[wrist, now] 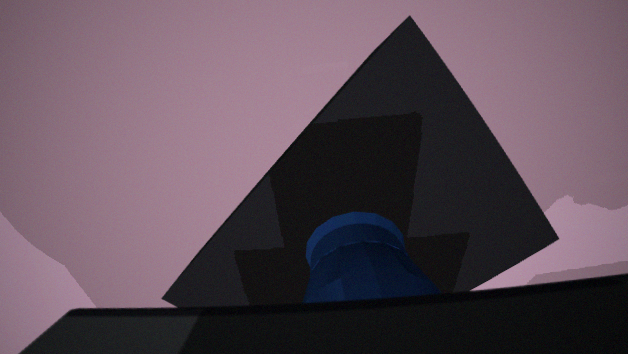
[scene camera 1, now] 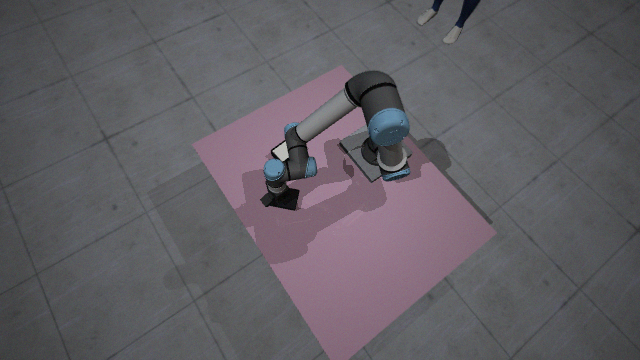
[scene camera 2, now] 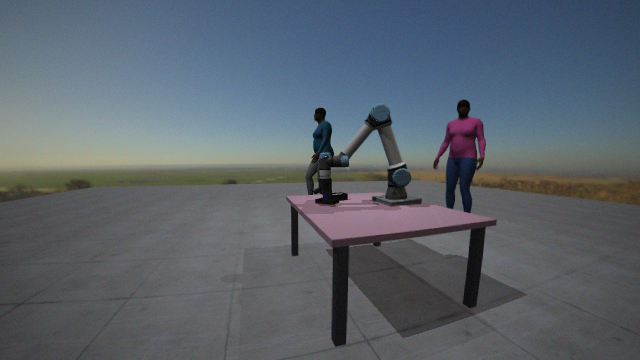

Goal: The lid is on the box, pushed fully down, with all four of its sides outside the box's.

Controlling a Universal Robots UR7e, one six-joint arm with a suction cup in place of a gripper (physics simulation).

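Places are measured from the arm's base along level axes (x ahead, y left, z up), in centimetres.
Where they show: hand, its tool point: (wrist: 349,230) (scene camera 2: 325,200); arm's base, origin of its link: (scene camera 1: 376,151) (scene camera 2: 396,197).
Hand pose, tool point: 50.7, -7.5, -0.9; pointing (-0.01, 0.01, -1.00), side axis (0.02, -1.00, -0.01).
Each offset is from my tool point to the top centre of the thing, as dx, dy, dz. Level surfaces: height alone.
The lid {-1.1, +0.5, +1.4} (scene camera 1: 289,201) (scene camera 2: 334,201) (wrist: 450,165) is a flat, dark, four-sided piece, low at the table top near the table's left edge in scene camera 1. My gripper (scene camera 2: 327,198) (wrist: 355,220), a blue suction cup, points down and is shut on the lid, its lip against the upper face. Any small gap under the lid cannot be told. The cup's tip is hidden under the wrist in scene camera 1. The box {-16.0, -17.8, +2.1} (scene camera 1: 281,151) (scene camera 2: 341,195) has a black rim and a pale inside in scene camera 1. It stands apart from the lid, partly hidden by the arm.
The pink table {dz -2.6} (scene camera 1: 380,240) (scene camera 2: 400,220) carries the arm's grey base plate (scene camera 1: 356,161) (scene camera 2: 400,201). The forearm passes over part of the box in scene camera 1. Two people stand beyond the table, one in blue (scene camera 2: 322,135) and one in pink (scene camera 2: 462,140).
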